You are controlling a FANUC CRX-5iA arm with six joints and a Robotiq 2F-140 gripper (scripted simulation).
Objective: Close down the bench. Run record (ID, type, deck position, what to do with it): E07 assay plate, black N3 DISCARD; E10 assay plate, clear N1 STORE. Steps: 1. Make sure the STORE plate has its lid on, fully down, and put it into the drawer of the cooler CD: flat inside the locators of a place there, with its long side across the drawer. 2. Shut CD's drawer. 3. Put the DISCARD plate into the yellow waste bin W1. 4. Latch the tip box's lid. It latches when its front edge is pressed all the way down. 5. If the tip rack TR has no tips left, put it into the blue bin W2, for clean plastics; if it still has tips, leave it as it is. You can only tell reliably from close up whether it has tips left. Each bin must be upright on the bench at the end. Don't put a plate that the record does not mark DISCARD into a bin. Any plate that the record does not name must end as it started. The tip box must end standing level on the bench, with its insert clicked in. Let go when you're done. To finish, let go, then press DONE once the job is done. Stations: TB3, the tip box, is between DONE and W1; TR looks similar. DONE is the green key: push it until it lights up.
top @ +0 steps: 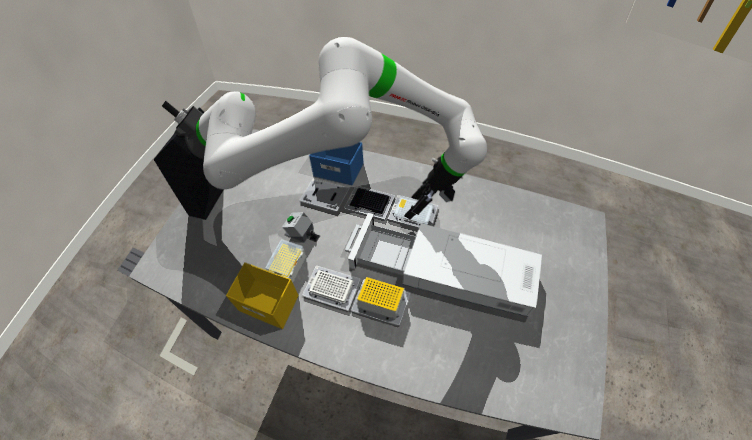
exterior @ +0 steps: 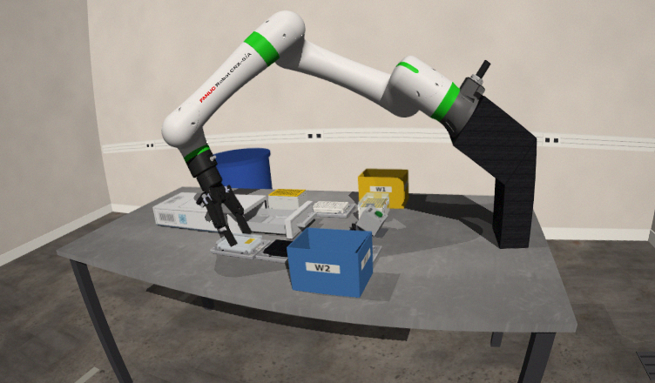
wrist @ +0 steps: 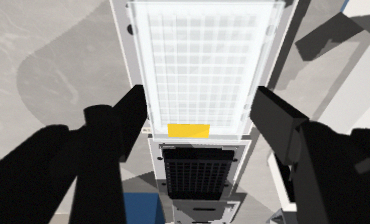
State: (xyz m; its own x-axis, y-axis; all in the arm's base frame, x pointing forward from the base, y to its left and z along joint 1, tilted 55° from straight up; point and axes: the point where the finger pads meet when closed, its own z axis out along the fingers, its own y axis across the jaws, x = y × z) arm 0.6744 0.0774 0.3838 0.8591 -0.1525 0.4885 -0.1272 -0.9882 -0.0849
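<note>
The clear lid is 2 cm below my hand. The rest, counted from my hand: clear plate (4 cm below); cooler drawer (19 cm to the right, 5 cm behind, 2 cm below); black assay plate (17 cm behind, 4 cm below, 3 cm to the left).
</note>
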